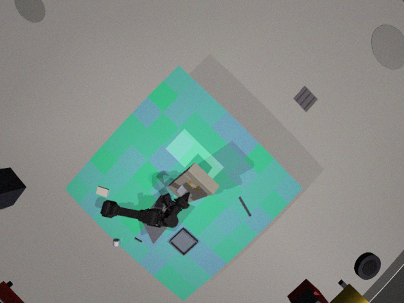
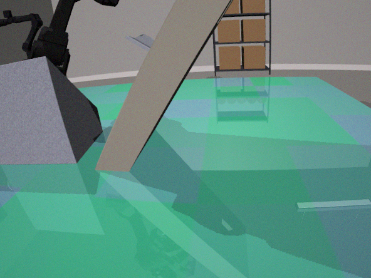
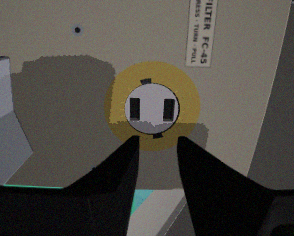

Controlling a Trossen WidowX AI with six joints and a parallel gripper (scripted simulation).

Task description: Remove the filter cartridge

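Now: gripper tip 5 cm short of the round grey filter cartridge and 4 cm above it. Round my gripper tip: small beige box (54 cm behind, 42 cm to the left, 31 cm below); dark-rimmed tray (38 cm behind, 31 cm below, 28 cm to the right).
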